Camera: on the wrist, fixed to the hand. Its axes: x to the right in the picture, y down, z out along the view.
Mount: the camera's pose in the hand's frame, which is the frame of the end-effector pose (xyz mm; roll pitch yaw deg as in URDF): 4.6 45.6 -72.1 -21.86 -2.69 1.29
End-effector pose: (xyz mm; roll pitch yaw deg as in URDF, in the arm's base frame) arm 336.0 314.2 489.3 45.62 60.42 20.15
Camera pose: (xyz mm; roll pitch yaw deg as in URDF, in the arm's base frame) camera 294.8 388.0 476.5 22.16 57.60 18.24
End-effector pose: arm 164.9 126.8 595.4 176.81 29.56 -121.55
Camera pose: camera 108.2 113.8 658.0 154.11 32.16 -123.25
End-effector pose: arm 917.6 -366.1 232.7 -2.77 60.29 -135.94
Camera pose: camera 991.5 -353.1 191.9 -22.33 57.64 -133.29
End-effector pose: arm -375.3 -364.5 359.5 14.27 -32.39 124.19
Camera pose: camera -446.4 -370.1 312.5 -7.96 -35.31 124.91
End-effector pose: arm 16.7 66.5 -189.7 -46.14 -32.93 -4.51
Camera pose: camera 63.8 42.3 -256.7 -69.85 -33.82 -1.10
